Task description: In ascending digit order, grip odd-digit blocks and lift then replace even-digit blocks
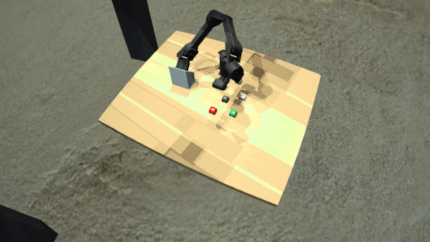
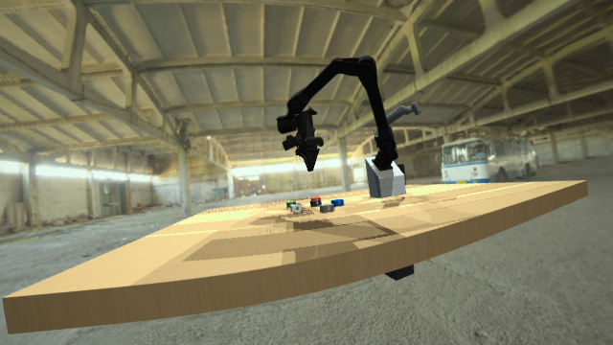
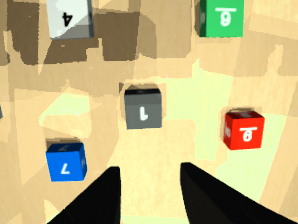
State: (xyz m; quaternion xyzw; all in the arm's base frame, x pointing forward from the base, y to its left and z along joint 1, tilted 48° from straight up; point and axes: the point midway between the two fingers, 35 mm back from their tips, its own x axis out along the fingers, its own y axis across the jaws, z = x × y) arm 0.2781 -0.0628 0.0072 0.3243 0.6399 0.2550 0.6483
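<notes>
My gripper tip is now 15 cm to the right of the grey block, 11 cm above it and 2 cm short of it. From my gripper tip the other things lie so: black block 11 cm below, 1 cm behind; white block 11 cm below, 8 cm ahead, 5 cm to the left; blue block 11 cm below, 8 cm to the left, 5 cm behind.
</notes>
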